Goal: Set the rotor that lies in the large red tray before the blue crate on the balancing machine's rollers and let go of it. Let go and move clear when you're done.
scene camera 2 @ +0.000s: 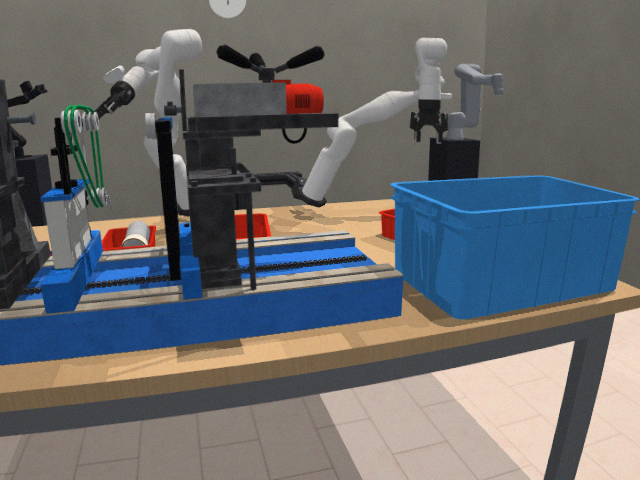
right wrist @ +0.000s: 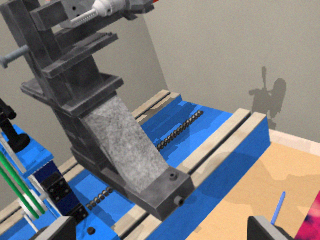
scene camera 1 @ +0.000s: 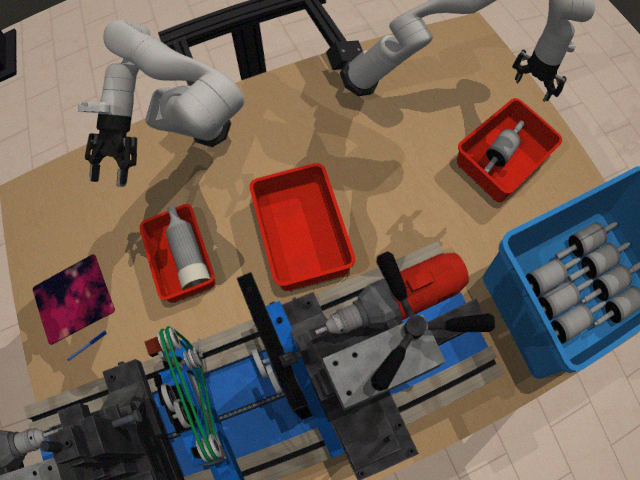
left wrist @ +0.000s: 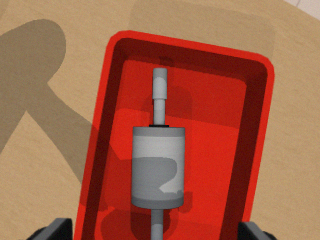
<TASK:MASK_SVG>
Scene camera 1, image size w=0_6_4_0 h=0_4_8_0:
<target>left gripper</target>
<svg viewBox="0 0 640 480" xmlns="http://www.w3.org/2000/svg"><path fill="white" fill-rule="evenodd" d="M522 50L512 66L517 70L516 83L519 83L524 73L531 73L534 77L543 81L547 88L547 93L543 99L544 102L548 101L552 95L558 97L567 80L565 76L557 75L557 70L561 63L556 66L548 65L536 56L535 49L532 56L527 55L526 51Z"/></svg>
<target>right gripper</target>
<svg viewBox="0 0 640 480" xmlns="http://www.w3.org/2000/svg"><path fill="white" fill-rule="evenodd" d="M98 114L96 128L99 130L99 134L89 134L85 153L85 160L88 160L90 163L90 181L99 181L99 163L104 157L109 156L113 157L119 166L117 187L125 187L128 169L136 166L137 138L127 137L132 117Z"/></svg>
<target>blue crate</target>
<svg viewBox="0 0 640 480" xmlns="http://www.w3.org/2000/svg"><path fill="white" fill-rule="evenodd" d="M605 305L592 314L593 323L606 314ZM602 301L596 296L583 304L588 308L592 308ZM593 283L579 292L580 300L594 291ZM590 278L583 274L572 281L572 283L578 286L590 280ZM640 269L631 274L630 286L605 302L628 287L636 286L640 289ZM581 261L567 270L568 276L582 269ZM578 257L573 253L569 253L567 256L561 258L560 261L565 264ZM640 166L508 231L483 281L534 378L583 370L640 331L638 309L620 323L608 319L562 344L551 322L581 303L549 320L538 301L541 296L536 297L525 277L569 247L569 236L594 222L603 227L617 222L606 232L605 244L618 248L631 243L613 268L622 264L630 269L640 262Z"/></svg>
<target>small red tray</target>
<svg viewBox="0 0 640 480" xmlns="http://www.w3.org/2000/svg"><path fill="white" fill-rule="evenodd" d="M189 204L176 207L176 211L180 219L190 223L202 259L204 264L207 265L211 277L206 282L182 290L178 278L178 270L165 234L170 224L168 211L146 219L140 224L140 232L160 299L167 300L170 303L183 298L185 300L189 296L193 297L194 294L202 293L202 291L208 290L208 287L210 290L210 288L215 286L214 272L193 208Z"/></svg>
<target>patterned mat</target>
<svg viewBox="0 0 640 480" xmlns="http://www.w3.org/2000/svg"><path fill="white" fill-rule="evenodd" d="M94 254L33 287L34 297L49 344L54 344L115 311Z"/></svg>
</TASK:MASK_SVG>
